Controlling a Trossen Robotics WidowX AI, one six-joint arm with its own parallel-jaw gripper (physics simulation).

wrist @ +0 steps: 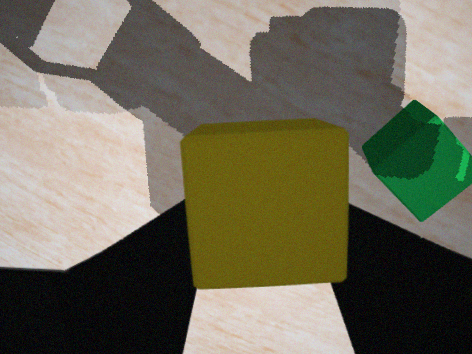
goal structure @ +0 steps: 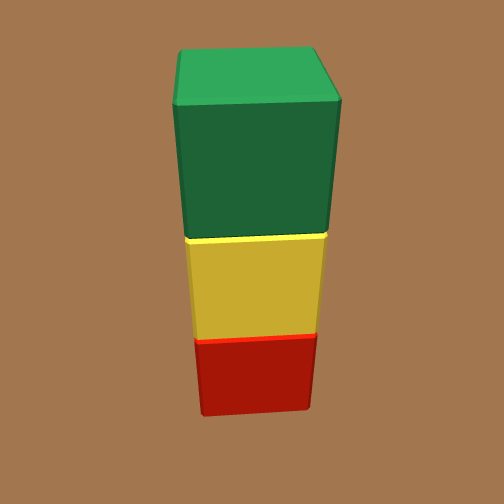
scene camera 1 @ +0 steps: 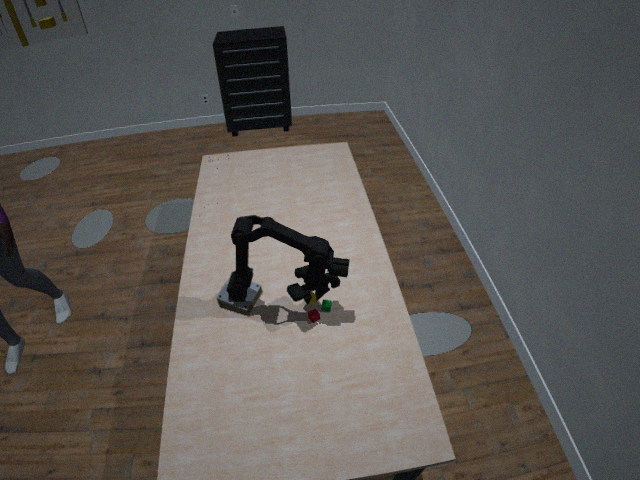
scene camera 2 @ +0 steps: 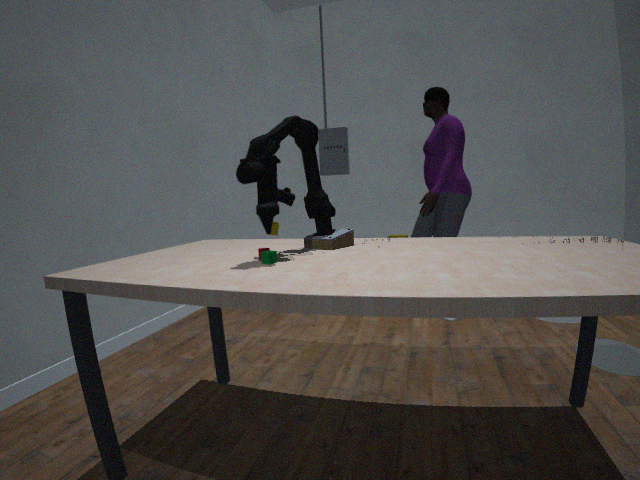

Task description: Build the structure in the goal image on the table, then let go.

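Where they show: gripper, between the fingertips: (wrist: 261, 212) (scene camera 1: 311, 302) (scene camera 2: 268, 232); arm's base, origin of its link: (scene camera 1: 237, 294) (scene camera 2: 325, 233).
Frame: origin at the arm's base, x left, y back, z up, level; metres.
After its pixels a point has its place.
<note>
My gripper (scene camera 1: 312, 299) @[z 0.033, x -0.084, y -0.281 m] (scene camera 2: 272, 230) @[z 0.033, x -0.084, y -0.281 m] (wrist: 261, 212) @[z 0.033, x -0.084, y -0.281 m] is shut on a yellow cube and holds it above the table. The yellow cube (scene camera 1: 312, 297) @[z 0.060, x -0.084, y -0.286 m] (scene camera 2: 275, 228) @[z 0.044, x -0.058, y -0.288 m] (wrist: 266, 207) @[z 0.060, x -0.068, y -0.277 m] fills the middle of the wrist view. A green cube (scene camera 1: 326, 305) @[z -0.016, x -0.069, y -0.337 m] (scene camera 2: 268, 257) @[z -0.030, x -0.050, y -0.358 m] (wrist: 420, 160) @[z -0.016, x -0.056, y -0.332 m] lies on the table (scene camera 1: 289, 387) @[z -0.049, x -0.371, y -0.186 m] (scene camera 2: 413, 273) @[z -0.049, x 0.346, y -0.432 m], at the right in the wrist view. A red cube (scene camera 1: 313, 315) (scene camera 2: 263, 252) lies on the table close to the green cube; it does not show in the wrist view. In scene camera 2 the green cube partly hides it. Whether the two touch is not clear.
The arm's base (scene camera 1: 238, 297) @[z 0.018, x -0.029, y -0.010 m] (scene camera 2: 330, 240) @[z -0.016, x 0.047, y -0.089 m] stands on the table, left of the cubes in scene camera 1. A person (scene camera 1: 25, 279) (scene camera 2: 445, 155) stands on the floor beyond the table edge. A dark drawer cabinet (scene camera 1: 254, 85) stands by the wall.
</note>
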